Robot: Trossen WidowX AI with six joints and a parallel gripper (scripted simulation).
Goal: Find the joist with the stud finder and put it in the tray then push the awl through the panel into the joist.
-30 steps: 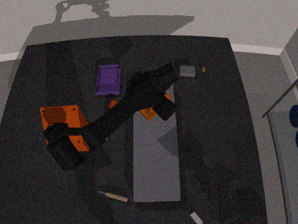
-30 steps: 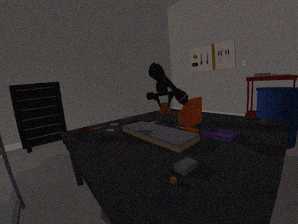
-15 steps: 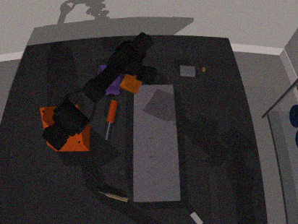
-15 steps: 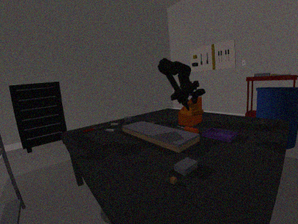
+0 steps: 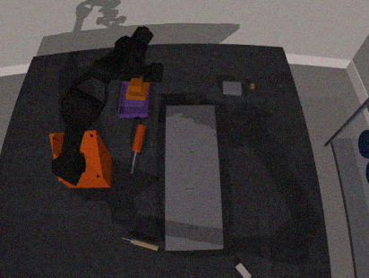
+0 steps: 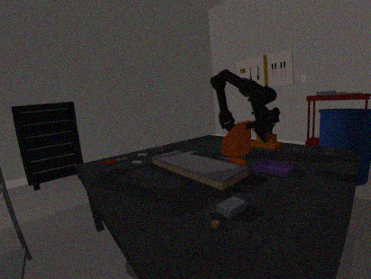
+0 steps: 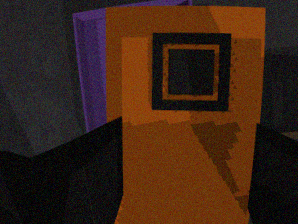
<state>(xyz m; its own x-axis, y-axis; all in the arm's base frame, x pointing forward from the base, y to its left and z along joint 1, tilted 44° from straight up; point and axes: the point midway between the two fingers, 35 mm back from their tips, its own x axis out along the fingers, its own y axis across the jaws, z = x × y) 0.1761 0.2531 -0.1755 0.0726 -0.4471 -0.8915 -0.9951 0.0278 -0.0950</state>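
Right now my gripper tip is 4 cm past the purple tray, 1 cm to the right of it and 13 cm above it. Also, from my gripper tip: square light (2 cm to the left, 3 cm above); grey block (36 cm ahead, 7 cm to the left, 13 cm below); stud finder (1 cm to the left, 2 cm above).
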